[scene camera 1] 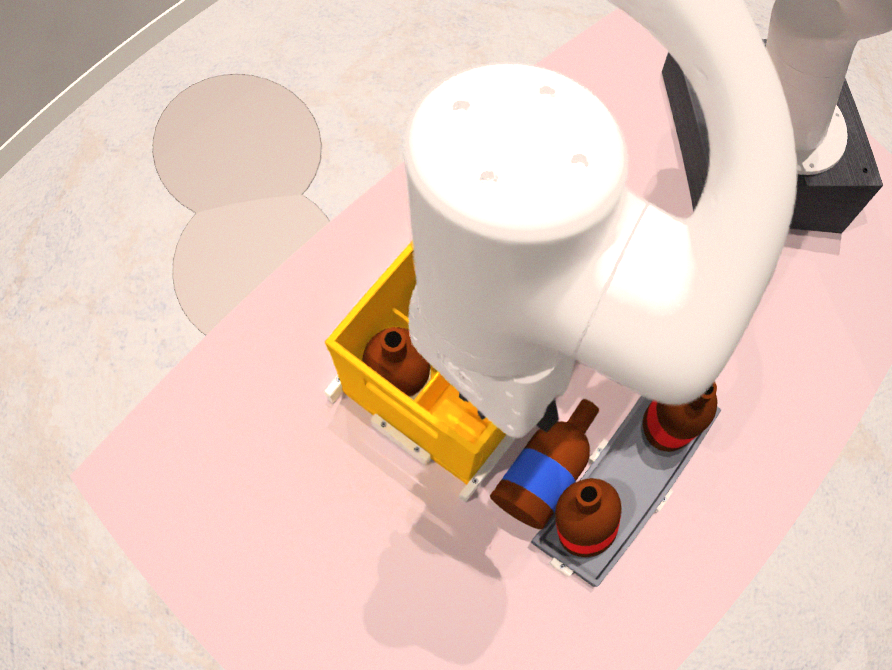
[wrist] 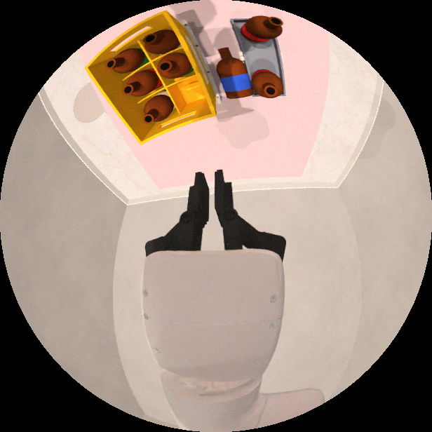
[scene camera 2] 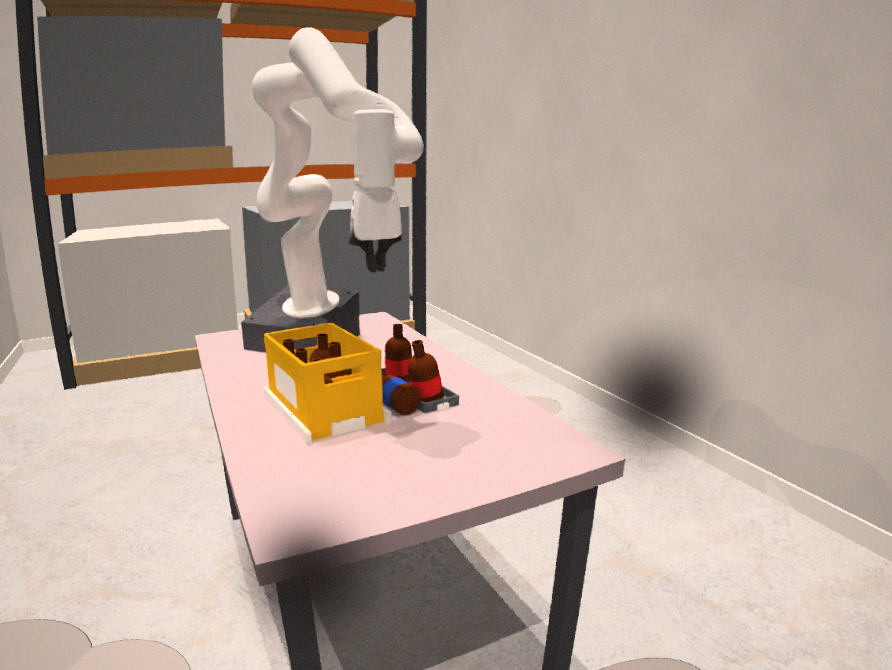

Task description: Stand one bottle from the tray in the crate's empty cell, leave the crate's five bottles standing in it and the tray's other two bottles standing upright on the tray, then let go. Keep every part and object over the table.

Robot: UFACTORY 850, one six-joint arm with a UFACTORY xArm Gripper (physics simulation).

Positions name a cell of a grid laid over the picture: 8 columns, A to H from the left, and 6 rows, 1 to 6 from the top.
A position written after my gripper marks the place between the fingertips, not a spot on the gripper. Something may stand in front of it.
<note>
I see my gripper (scene camera 1: E4), a blue-labelled bottle (scene camera 1: E5), a red-labelled bottle (scene camera 1: F5), a red-labelled bottle (scene camera 1: F4) and a red-labelled bottle (wrist: C2).
The blue-labelled bottle shows as well in the wrist view (wrist: E2) and in scene camera 2 (scene camera 2: D4). My gripper is seen too in the wrist view (wrist: D3) and in scene camera 2 (scene camera 2: D3).
</note>
